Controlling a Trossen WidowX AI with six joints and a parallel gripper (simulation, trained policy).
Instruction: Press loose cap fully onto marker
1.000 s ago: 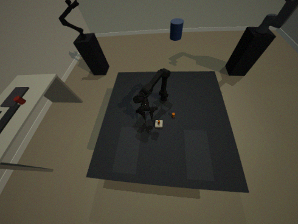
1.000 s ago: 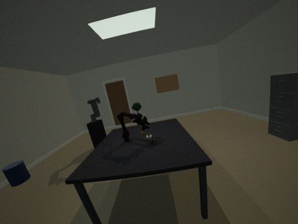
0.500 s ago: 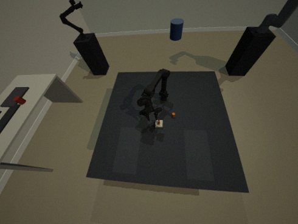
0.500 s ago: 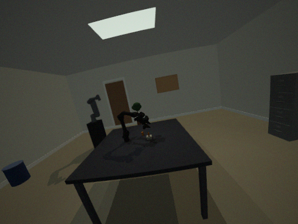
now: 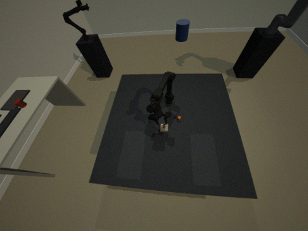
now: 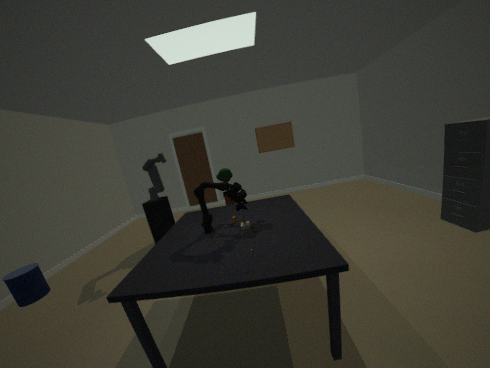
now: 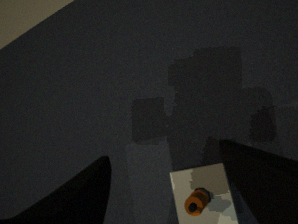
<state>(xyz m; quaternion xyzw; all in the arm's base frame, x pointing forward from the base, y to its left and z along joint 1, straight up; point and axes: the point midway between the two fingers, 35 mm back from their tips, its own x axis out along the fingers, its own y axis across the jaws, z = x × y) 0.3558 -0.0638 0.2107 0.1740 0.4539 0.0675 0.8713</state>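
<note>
Now: the orange cap 16 cm below my gripper tip, 15 cm to the left of it and 15 cm behind it. Round my gripper tip: orange marker 11 cm below, 5 cm behind, 1 cm to the left; then white holder block 17 cm below, 5 cm behind, 1 cm to the left.
</note>
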